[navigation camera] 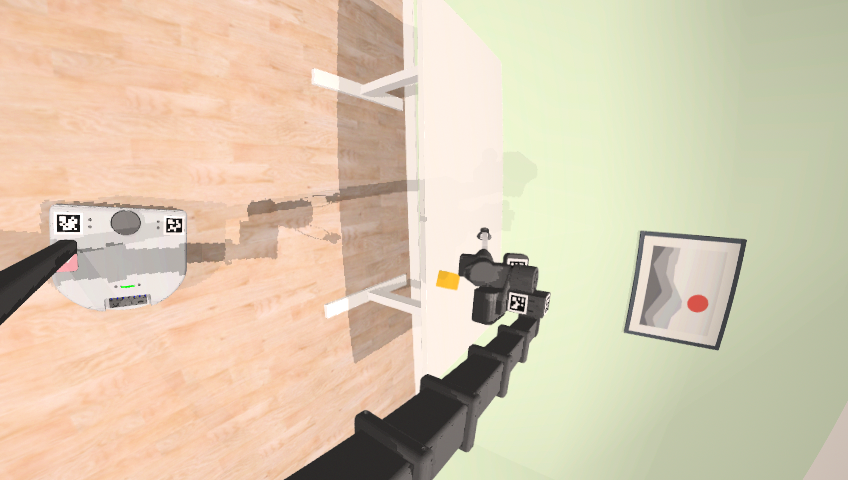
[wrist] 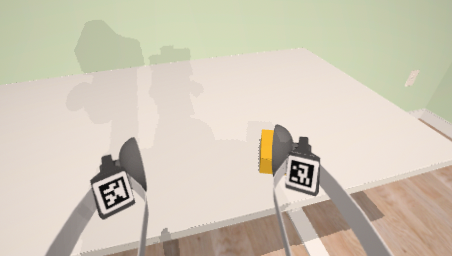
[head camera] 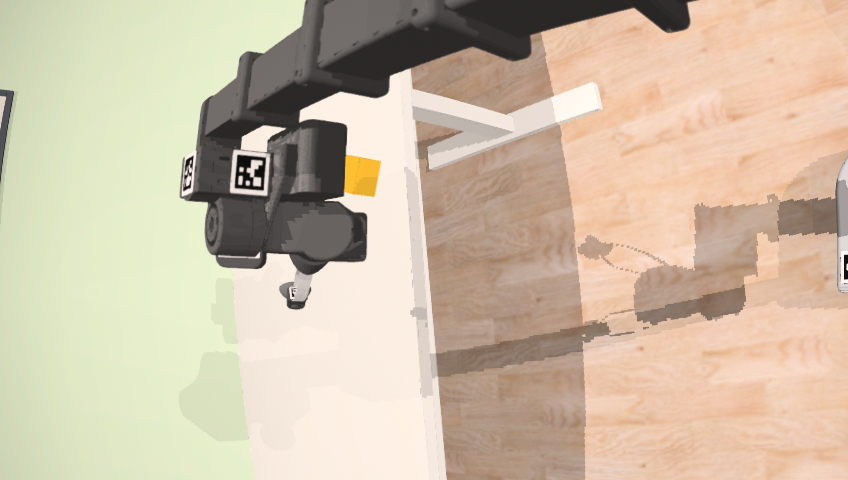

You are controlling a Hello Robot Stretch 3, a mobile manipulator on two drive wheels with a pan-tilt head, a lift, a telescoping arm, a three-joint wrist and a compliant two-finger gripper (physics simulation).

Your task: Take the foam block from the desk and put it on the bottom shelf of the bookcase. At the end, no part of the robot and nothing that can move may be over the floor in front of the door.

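Seen in the pictures: gripper, between the fingertips: (wrist: pixel 208 149); robot's base, origin of its link: (navigation camera: pixel 126 221).
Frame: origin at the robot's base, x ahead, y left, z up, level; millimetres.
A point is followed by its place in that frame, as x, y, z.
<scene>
The foam block, a yellow block (head camera: pixel 362 176) @[-145, -850, 752] (navigation camera: pixel 448 280) @[-146, -855, 765] (wrist: pixel 266 151) @[-130, -873, 765], rests on the white desk (head camera: pixel 333 428) @[320, -990, 721] (navigation camera: pixel 455 118) @[473, -899, 720] (wrist: pixel 220 100) @[-59, -1160, 720]. In the wrist view my gripper (wrist: pixel 208 149) @[-19, -687, 958] is open and empty, its fingertips wide apart. The block shows behind the inner side of the right fingertip, which hides part of it; it is not between the fingers. In the head view the wrist covers the block's left end. My gripper is above the desk, and one fingertip shows below the wrist in the head view. The bookcase and the door do not show.
My extended arm (head camera: pixel 357 50) @[-86, -242, 1166] (navigation camera: pixel 440 410) @[-84, -162, 1157] reaches over the desk. The robot's base (navigation camera: pixel 119 255) @[-94, 17, 159] stands on the wooden floor (navigation camera: pixel 208 118) @[414, -241, 0] in front of the desk. White desk feet (head camera: pixel 571 107) (navigation camera: pixel 336 306) stick out below. A green wall with a framed picture (navigation camera: pixel 684 290) @[-161, -1582, 1677] is behind the desk.
</scene>
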